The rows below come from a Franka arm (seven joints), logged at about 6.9 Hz.
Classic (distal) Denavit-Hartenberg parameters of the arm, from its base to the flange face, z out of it. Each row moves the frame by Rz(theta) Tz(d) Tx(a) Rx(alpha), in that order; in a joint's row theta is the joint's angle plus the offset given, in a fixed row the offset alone. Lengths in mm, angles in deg.
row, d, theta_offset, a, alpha
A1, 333, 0, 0, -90
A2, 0, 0, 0, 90
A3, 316, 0, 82.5, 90
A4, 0, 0, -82.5, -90
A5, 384, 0, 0, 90
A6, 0, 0, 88, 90
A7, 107, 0, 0, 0
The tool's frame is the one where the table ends.
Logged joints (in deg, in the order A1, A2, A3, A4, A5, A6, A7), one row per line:
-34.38 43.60 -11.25 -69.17 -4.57 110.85 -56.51
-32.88 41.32 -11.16 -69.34 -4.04 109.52 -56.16
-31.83 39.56 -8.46 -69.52 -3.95 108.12 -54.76
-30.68 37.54 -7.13 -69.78 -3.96 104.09 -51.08
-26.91 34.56 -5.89 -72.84 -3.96 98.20 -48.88
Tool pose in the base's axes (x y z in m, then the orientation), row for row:
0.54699 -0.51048 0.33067 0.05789 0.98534 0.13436 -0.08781
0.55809 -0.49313 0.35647 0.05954 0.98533 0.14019 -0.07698
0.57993 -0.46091 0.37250 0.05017 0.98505 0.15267 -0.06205
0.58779 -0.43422 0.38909 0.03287 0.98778 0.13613 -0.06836
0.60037 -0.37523 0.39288 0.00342 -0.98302 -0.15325 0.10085
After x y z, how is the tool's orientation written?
As a quaternion, w x y z.
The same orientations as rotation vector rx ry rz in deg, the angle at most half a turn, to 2 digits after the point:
171.11 23.33 -15.25
170.94 24.32 -13.35
171.86 26.64 -10.83
174.17 24.00 -12.05
-176.56 -27.53 18.11

